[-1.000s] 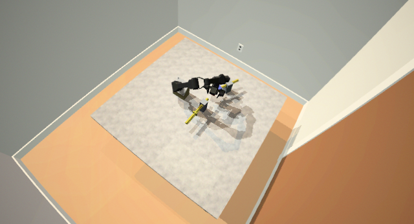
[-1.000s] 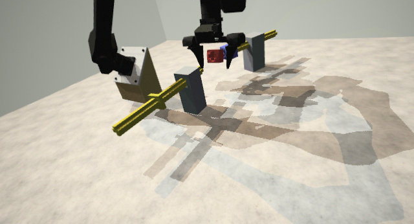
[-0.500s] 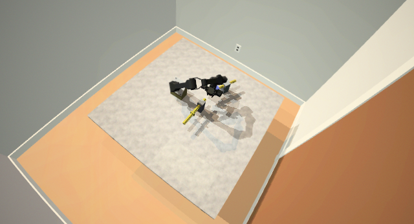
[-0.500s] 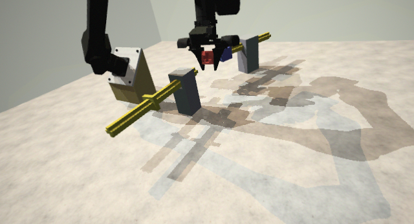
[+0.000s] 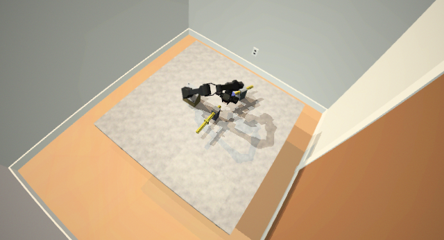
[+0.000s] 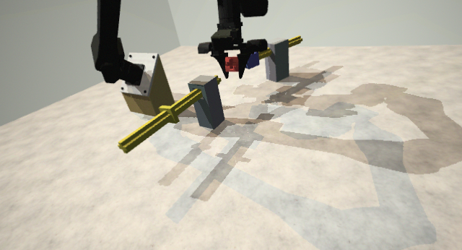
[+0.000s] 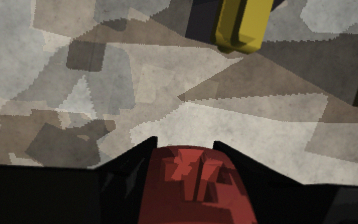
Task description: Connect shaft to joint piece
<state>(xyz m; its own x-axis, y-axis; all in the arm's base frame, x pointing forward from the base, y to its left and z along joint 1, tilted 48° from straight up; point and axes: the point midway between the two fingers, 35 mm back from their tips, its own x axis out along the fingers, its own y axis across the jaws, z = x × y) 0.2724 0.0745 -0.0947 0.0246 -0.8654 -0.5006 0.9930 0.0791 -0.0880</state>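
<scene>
The red joint piece is 3 cm above my gripper tip and 2 cm to the left of it.
</scene>
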